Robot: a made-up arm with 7 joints. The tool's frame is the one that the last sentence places. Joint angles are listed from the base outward.
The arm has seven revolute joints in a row. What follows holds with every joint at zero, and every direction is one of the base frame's. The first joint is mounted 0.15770 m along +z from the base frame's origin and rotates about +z. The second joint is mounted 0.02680 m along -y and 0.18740 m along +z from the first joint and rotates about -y. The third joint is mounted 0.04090 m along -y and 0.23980 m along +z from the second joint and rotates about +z. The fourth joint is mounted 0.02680 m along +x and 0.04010 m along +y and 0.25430 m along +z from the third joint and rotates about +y. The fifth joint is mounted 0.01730 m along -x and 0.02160 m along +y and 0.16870 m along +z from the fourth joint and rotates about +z. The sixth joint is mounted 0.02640 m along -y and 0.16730 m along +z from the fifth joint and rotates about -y. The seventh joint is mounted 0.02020 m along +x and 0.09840 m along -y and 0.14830 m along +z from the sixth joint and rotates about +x. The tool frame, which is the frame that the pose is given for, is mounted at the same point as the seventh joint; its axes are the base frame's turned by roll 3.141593, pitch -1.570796 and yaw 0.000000 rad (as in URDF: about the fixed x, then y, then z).
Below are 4 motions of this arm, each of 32 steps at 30 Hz.
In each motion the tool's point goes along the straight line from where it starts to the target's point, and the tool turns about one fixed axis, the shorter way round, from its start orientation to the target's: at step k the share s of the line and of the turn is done. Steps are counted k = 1, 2, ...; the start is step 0. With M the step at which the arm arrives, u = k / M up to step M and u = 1 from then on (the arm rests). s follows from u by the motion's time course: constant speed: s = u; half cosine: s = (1 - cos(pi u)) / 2; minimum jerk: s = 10 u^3 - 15 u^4 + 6 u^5.
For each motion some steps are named. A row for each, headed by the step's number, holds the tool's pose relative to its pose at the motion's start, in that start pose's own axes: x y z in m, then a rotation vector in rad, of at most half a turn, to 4 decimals.
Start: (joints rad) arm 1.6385 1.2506 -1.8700 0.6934 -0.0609 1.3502 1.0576
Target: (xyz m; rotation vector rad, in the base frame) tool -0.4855 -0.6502 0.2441 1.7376 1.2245 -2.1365
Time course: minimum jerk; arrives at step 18
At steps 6, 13, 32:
6: 0.0847 0.0264 -0.1482 0.2782 0.2566 0.0786
13: 0.3493 0.1090 -0.6108 1.1467 1.0575 0.3239
32: 0.4038 0.1260 -0.7061 1.3256 1.2225 0.3745

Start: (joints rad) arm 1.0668 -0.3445 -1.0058 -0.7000 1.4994 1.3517 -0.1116
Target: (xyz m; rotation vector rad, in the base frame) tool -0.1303 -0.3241 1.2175 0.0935 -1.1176 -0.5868
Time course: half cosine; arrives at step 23
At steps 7, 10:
7: 0.0965 -0.0365 -0.0166 0.1125 -0.0177 0.1721
10: 0.1816 -0.0687 -0.0312 0.2118 -0.0334 0.3239

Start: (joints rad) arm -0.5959 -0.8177 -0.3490 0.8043 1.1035 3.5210 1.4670
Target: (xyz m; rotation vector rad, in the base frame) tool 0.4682 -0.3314 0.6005 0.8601 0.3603 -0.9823
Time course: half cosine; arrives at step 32
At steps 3, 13, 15, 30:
3: -0.0023 -0.0009 -0.0007 -0.0191 0.0082 0.0250
13: -0.0375 -0.0145 -0.0113 -0.3142 0.1354 0.4128
15: -0.0477 -0.0185 -0.0143 -0.3993 0.1720 0.5247
30: -0.1047 -0.0405 -0.0314 -0.8768 0.3778 1.1522

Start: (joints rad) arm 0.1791 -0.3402 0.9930 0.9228 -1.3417 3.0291 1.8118
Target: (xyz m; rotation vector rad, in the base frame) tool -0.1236 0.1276 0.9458 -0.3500 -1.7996 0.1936
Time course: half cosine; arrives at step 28
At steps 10, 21, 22, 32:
10: -0.0619 -0.0434 0.0680 0.0942 -0.2322 0.1559
21: -0.1866 -0.1308 0.2051 0.2840 -0.7003 0.4702
22: -0.1948 -0.1365 0.2141 0.2965 -0.7309 0.4908
32: -0.2186 -0.1532 0.2403 0.3328 -0.8204 0.5509

